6 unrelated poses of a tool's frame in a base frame.
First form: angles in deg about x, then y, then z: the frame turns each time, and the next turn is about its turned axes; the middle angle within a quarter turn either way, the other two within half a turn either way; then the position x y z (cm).
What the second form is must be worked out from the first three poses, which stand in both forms.
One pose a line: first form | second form
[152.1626 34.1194 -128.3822 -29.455 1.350 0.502] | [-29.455 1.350 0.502 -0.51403 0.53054 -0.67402 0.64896 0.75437 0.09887]
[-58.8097 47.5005 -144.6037 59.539 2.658 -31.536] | [59.539 2.658 -31.536 -0.55071 0.21416 0.80675 0.39132 -0.78748 0.47617]
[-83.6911 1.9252 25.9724 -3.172 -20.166 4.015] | [-3.172 -20.166 4.015 0.89850 0.01811 -0.43860 -0.43769 0.11341 -0.89194]
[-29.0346 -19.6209 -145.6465 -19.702 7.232 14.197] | [-19.702 7.232 14.197 -0.77763 -0.62793 0.03149 0.53153 -0.62985 0.56636]
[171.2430 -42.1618 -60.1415 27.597 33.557 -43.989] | [27.597 33.557 -43.989 0.36904 0.80627 -0.46232 0.64286 -0.58068 -0.49954]
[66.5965 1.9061 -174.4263 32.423 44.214 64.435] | [32.423 44.214 64.435 -0.99472 -0.06896 -0.07599 0.09707 -0.39236 -0.91467]
